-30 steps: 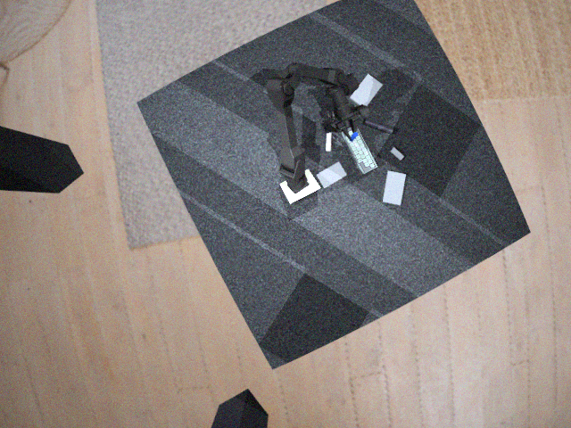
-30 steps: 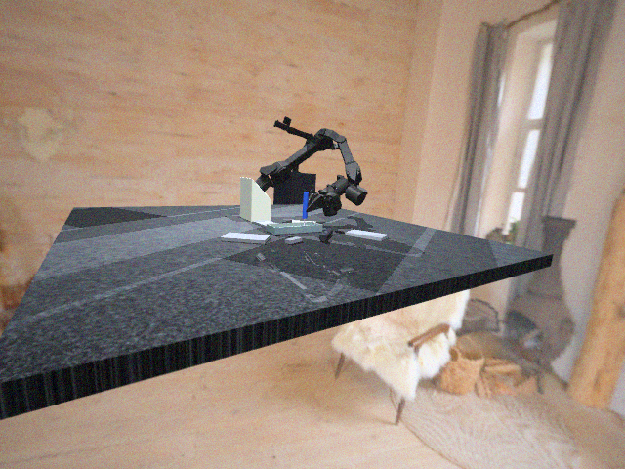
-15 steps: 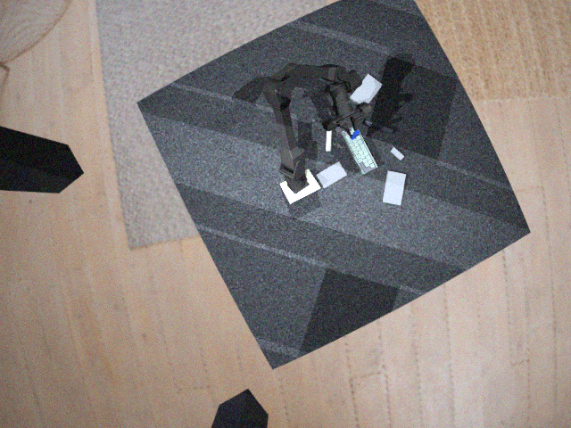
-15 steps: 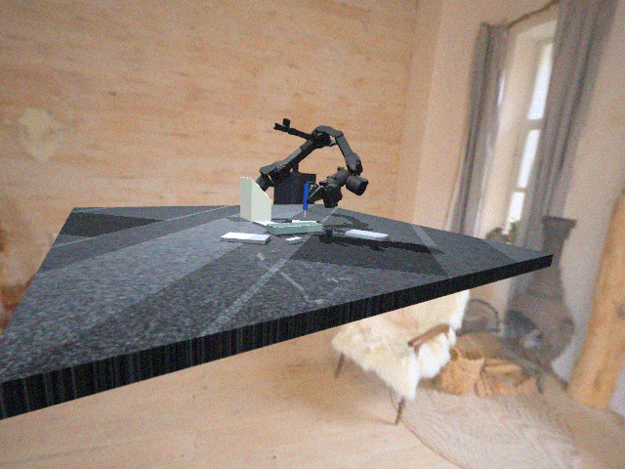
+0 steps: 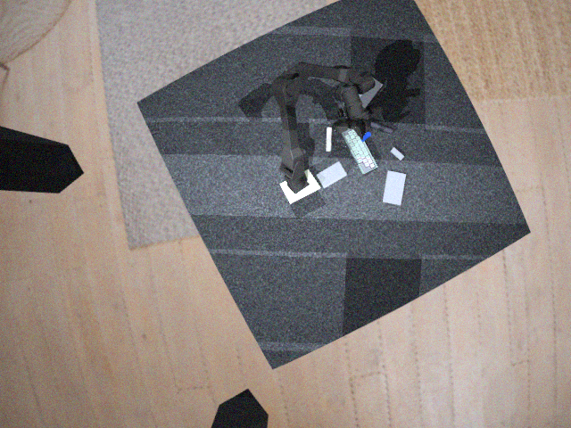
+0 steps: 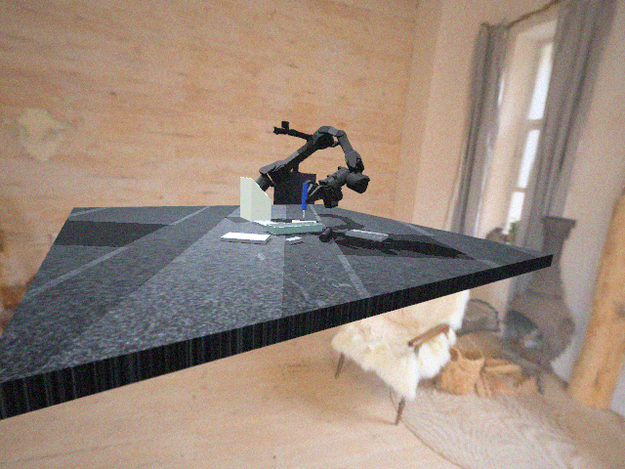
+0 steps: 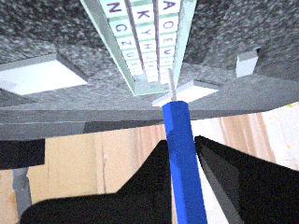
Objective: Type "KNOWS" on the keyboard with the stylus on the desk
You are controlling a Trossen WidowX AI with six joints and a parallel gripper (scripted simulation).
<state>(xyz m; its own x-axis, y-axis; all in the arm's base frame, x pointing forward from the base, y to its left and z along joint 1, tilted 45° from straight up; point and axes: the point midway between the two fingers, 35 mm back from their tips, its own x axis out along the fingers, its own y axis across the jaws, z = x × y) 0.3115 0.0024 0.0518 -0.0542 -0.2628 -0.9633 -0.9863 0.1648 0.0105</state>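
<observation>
The dark cylinder is 11 cm ahead of my gripper tip, 10 cm below it and 1 cm to the left of it. The rest, counted from my gripper tip: thin white tip (5 cm below); white stick (10 cm below, 10 cm behind, 8 cm to the left); blue stylus (1 cm below).
</observation>
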